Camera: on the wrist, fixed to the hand. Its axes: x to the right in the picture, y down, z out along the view.
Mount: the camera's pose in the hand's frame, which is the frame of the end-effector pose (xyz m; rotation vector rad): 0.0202 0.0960 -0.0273 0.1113 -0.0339 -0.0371
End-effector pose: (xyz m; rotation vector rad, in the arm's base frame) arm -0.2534 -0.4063 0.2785 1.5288 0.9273 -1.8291
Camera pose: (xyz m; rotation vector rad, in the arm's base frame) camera -0.1651 -0.4412 0.2418 1.5512 0.8561 -1.9561
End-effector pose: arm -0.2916 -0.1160 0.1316 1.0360 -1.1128 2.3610
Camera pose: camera -0.3720 -0.1566 0.0841 1.1283 -0.9746 2.4079
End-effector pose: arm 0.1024 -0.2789 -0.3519 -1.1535 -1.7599 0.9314
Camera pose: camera 0.1546 -0.2264 -0.4219 -1.0363 -1.7279 1.0187
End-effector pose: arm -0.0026 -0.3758 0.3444 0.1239 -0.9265 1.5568
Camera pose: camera -0.0799 -0.3355 0.2917 0.2459 -0.8594 1.5760
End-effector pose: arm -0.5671 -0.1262 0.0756 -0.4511 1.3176 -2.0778
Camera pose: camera -0.5669 -0.1501 -0.0234 -0.4631 1.1756 -2.1520
